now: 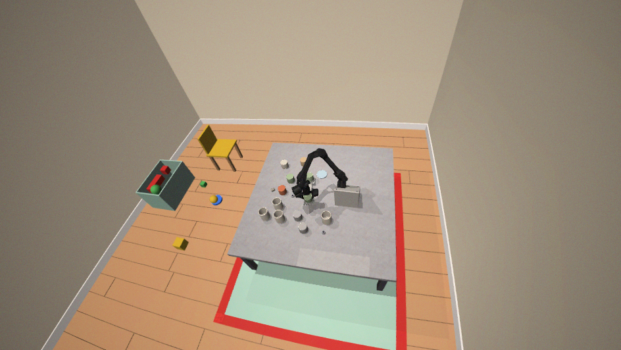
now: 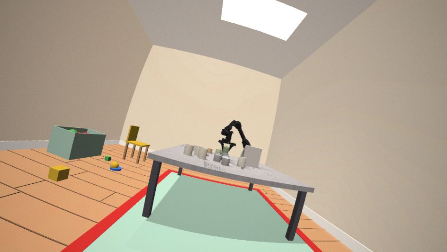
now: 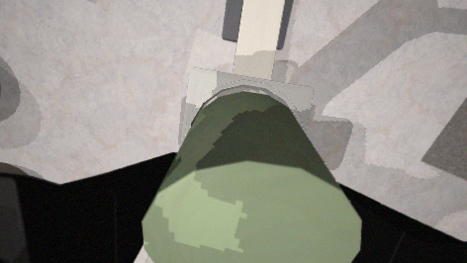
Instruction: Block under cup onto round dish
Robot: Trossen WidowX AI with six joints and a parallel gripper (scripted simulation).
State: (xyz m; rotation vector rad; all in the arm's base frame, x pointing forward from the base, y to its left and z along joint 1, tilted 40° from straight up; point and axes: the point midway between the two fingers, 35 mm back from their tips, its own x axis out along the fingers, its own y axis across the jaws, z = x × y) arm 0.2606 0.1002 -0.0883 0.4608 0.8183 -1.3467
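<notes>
The pale mint block lies 2 cm below my gripper tip and 1 cm to the right of it. Round my gripper tip: pale blue round dish 36 cm to the right, 11 cm below, 3 cm behind; then orange cup 28 cm ahead, 11 cm to the right, 7 cm below.
</notes>
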